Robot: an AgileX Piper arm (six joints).
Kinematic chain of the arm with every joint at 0, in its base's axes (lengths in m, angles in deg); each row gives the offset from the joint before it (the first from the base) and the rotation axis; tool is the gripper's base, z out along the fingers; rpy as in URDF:
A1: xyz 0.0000 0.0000 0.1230 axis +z
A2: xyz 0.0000 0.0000 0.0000 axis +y
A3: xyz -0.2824 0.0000 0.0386 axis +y
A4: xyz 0.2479 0.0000 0.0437 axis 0.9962 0 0.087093
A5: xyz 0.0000 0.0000 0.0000 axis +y
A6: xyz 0.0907 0.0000 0.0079 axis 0.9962 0 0.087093
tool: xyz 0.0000 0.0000 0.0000 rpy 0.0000 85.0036 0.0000
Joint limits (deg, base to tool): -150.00..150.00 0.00..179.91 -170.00..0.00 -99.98..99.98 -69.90..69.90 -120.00..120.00
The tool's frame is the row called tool.
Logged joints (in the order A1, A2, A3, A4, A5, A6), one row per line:
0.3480 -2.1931 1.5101 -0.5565 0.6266 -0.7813
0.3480 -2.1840 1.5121 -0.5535 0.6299 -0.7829
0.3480 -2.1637 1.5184 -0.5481 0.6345 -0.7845
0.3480 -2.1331 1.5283 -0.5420 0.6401 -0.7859
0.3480 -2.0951 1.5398 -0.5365 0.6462 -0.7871
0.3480 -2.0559 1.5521 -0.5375 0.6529 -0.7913
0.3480 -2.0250 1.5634 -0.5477 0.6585 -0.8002
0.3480 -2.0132 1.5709 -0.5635 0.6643 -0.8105
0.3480 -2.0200 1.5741 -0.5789 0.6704 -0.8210
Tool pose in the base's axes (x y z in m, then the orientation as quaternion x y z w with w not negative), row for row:
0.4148 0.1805 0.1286 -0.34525 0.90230 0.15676 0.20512
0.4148 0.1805 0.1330 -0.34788 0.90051 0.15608 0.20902
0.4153 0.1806 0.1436 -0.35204 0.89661 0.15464 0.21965
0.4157 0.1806 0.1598 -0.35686 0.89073 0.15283 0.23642
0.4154 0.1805 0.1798 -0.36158 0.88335 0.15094 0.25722
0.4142 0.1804 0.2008 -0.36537 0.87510 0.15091 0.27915
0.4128 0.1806 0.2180 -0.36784 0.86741 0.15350 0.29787
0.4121 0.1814 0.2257 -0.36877 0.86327 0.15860 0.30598
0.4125 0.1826 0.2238 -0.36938 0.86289 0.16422 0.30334
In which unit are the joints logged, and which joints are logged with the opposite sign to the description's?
The joints are logged in radians. Opposite sign: A2, A3, A4.
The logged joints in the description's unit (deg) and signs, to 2 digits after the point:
19.94 125.66 -86.52 31.89 35.90 -44.77
19.94 125.13 -86.64 31.71 36.09 -44.86
19.94 123.97 -87.00 31.40 36.35 -44.95
19.94 122.22 -87.57 31.05 36.68 -45.03
19.94 120.04 -88.22 30.74 37.02 -45.10
19.94 117.79 -88.93 30.80 37.41 -45.34
19.94 116.02 -89.58 31.38 37.73 -45.85
19.94 115.35 -90.01 32.29 38.06 -46.44
19.94 115.74 -90.19 33.17 38.41 -47.04

